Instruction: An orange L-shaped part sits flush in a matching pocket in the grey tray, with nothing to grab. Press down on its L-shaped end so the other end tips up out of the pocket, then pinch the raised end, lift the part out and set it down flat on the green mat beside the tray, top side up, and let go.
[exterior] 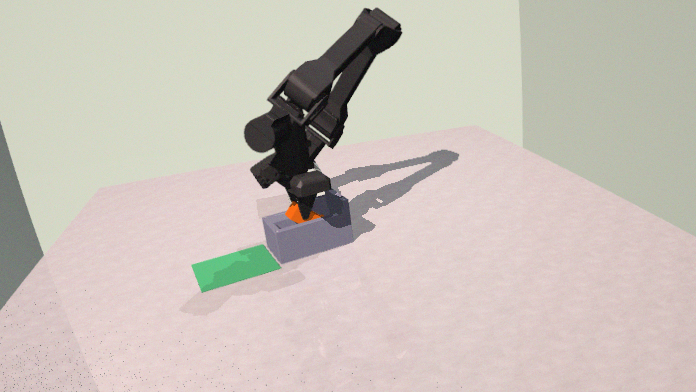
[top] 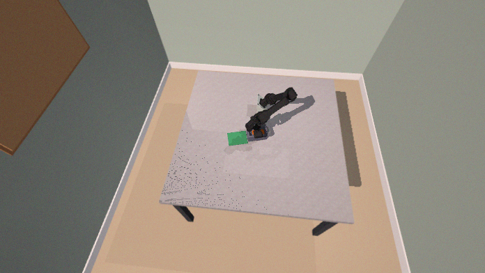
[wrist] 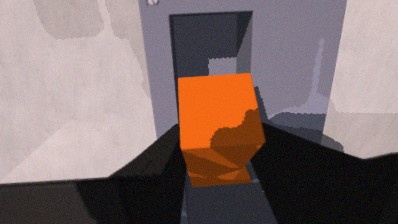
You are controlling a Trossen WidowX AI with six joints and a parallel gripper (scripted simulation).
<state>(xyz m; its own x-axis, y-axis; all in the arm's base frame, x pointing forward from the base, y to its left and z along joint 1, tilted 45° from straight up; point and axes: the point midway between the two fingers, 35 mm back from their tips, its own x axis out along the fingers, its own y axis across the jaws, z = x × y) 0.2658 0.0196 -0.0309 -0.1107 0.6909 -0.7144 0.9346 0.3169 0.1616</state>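
Right now my gripper tip is 140 mm to the left of the green mat, 80 mm above it and 30 mm short of it. Also, from my gripper tip: orange L-shaped part (30 mm to the left, 30 mm below, 30 mm behind).
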